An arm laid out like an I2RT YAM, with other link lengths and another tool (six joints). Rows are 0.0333 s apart.
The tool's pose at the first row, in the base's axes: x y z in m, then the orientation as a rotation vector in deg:
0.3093, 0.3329, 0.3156, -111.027, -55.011, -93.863
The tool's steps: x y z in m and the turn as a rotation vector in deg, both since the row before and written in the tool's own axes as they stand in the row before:
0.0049, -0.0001, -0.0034, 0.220, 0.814, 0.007
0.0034, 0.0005, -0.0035, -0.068, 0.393, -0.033
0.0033, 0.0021, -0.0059, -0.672, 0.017, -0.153
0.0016, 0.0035, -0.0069, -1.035, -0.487, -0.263
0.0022, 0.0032, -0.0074, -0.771, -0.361, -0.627
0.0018, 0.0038, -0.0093, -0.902, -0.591, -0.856
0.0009, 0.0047, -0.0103, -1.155, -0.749, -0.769
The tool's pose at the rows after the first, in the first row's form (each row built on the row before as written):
0.3072, 0.3317, 0.3211, -110.072, -54.831, -94.350
0.3054, 0.3296, 0.3252, -109.717, -54.671, -94.739
0.3031, 0.3247, 0.3298, -110.110, -54.394, -95.363
0.3010, 0.3178, 0.3331, -111.228, -54.188, -95.923
0.2982, 0.3110, 0.3371, -111.990, -54.515, -96.579
0.2944, 0.3025, 0.3412, -113.035, -55.098, -97.273
0.2903, 0.2926, 0.3450, -114.419, -55.467, -97.990

